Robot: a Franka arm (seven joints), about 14 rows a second.
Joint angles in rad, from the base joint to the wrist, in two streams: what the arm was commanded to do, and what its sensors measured. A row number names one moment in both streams.
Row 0, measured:
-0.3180, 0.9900, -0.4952, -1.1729, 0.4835, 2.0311, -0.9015
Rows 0 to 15, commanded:
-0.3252, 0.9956, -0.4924, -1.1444, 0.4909, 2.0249, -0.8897
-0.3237, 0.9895, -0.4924, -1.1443, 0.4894, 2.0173, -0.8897
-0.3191, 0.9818, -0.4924, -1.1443, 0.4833, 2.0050, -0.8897
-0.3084, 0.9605, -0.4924, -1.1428, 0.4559, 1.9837, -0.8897
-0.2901, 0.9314, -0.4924, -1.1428, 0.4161, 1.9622, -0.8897
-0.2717, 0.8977, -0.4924, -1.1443, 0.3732, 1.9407, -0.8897
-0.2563, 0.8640, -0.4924, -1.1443, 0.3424, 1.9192, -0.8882
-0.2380, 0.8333, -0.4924, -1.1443, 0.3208, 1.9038, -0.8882
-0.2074, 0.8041, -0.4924, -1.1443, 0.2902, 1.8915, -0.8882
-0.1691, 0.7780, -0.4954, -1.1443, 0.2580, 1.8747, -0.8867
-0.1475, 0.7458, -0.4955, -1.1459, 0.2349, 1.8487, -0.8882
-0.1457, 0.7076, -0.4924, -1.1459, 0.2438, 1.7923, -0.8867
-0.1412, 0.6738, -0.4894, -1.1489, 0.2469, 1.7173, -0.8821
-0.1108, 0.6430, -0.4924, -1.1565, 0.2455, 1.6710, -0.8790
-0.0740, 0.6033, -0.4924, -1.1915, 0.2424, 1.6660, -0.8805
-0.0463, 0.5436, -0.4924, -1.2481, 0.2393, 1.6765, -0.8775
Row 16, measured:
-0.1033, 0.6553, -0.4935, -1.1305, 0.2661, 1.6750, -0.8860
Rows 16 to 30, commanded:
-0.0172, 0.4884, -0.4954, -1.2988, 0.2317, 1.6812, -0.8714
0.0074, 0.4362, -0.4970, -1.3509, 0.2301, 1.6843, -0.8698
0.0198, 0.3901, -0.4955, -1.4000, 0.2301, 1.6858, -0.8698
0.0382, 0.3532, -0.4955, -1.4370, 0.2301, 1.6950, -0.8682
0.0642, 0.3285, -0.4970, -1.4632, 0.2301, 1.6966, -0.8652
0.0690, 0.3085, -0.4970, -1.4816, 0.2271, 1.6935, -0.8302
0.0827, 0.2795, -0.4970, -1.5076, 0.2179, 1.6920, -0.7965
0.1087, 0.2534, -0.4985, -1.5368, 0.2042, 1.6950, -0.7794
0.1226, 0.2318, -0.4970, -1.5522, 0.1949, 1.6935, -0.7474
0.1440, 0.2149, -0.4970, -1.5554, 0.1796, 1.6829, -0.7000
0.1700, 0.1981, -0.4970, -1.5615, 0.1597, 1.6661, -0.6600
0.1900, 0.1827, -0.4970, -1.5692, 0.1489, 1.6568, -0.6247
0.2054, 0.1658, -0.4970, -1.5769, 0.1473, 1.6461, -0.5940
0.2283, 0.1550, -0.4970, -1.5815, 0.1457, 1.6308, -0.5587
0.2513, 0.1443, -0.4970, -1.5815, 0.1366, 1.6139, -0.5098
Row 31, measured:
0.2043, 0.2027, -0.4920, -1.5369, 0.1686, 1.6360, -0.5899
